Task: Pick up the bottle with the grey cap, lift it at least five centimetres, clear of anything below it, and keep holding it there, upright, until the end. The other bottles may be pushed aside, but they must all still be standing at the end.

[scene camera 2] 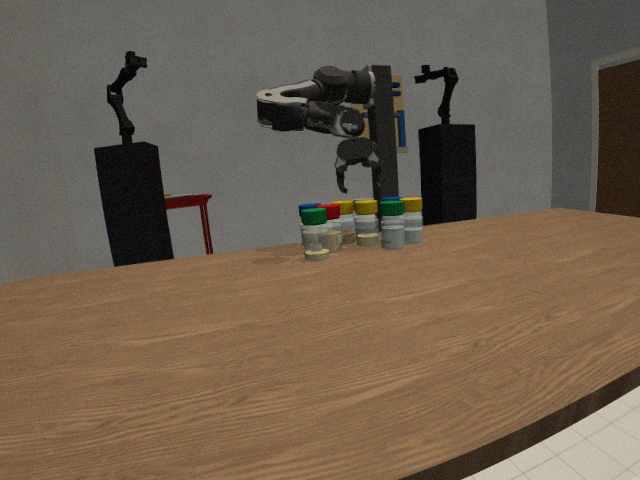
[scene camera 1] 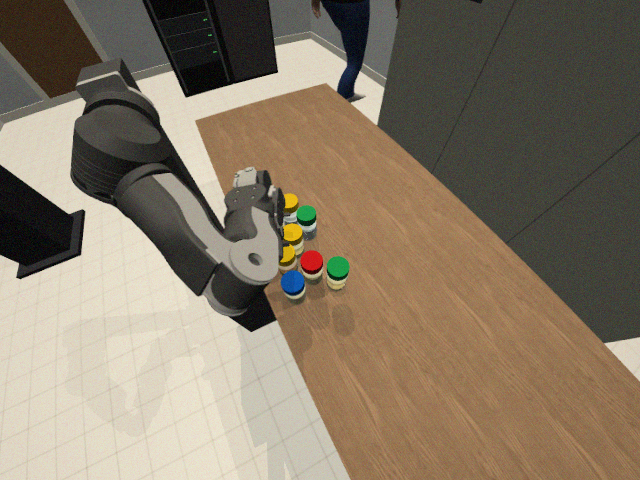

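The grey-capped bottle stands in the back of the cluster in the scene camera 2 view. A thin strip of its cap shows behind a yellow-capped bottle; the arm hides the grey cap in the scene camera 1 view. My gripper is partly open and empty, fingers pointing down, a little above the caps and over the grey one in the scene camera 2 view. Its fingertips are hidden in the scene camera 1 view. A red-capped bottle and a green-capped bottle stand upright nearby.
Close around stand a blue-capped bottle, another green-capped bottle and more yellow-capped bottles, including one at the cluster's far end. The cluster is near one edge of the wooden table.
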